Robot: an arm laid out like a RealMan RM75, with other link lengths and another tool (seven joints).
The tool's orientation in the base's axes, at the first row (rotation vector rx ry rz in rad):
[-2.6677 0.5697 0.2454]
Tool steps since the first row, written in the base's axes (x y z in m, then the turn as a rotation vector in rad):
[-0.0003 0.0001 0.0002 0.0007 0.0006 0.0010]
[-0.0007 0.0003 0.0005 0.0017 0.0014 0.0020]
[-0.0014 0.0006 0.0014 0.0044 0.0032 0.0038]
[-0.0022 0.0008 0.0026 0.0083 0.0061 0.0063]
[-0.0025 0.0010 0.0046 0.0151 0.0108 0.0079]
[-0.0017 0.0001 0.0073 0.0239 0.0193 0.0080]
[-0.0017 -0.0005 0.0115 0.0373 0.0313 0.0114]
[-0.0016 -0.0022 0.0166 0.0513 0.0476 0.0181]
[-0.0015 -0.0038 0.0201 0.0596 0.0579 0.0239]
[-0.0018 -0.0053 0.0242 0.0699 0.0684 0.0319]
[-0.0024 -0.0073 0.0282 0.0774 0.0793 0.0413]
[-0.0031 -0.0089 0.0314 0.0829 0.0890 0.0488]
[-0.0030 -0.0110 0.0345 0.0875 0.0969 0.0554]
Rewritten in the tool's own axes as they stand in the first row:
[-0.0004 0.0000 -0.0001 0.0002 -0.0011 -0.0007]
[-0.0009 -0.0001 -0.0003 0.0005 -0.0026 -0.0014]
[-0.0018 -0.0004 -0.0009 0.0019 -0.0059 -0.0025]
[-0.0029 -0.0006 -0.0018 0.0038 -0.0108 -0.0039]
[-0.0038 -0.0014 -0.0035 0.0078 -0.0182 -0.0039]
[-0.0034 -0.0019 -0.0064 0.0127 -0.0291 -0.0012]
[-0.0042 -0.0028 -0.0105 0.0197 -0.0460 -0.0005]
[-0.0048 -0.0032 -0.0158 0.0249 -0.0679 -0.0009]
[-0.0050 -0.0031 -0.0196 0.0273 -0.0820 -0.0026]
[-0.0058 -0.0032 -0.0239 0.0309 -0.0979 -0.0063]
[-0.0066 -0.0026 -0.0284 0.0314 -0.1135 -0.0109]
[-0.0075 -0.0021 -0.0319 0.0311 -0.1265 -0.0141]
[-0.0074 -0.0015 -0.0355 0.0308 -0.1374 -0.0172]

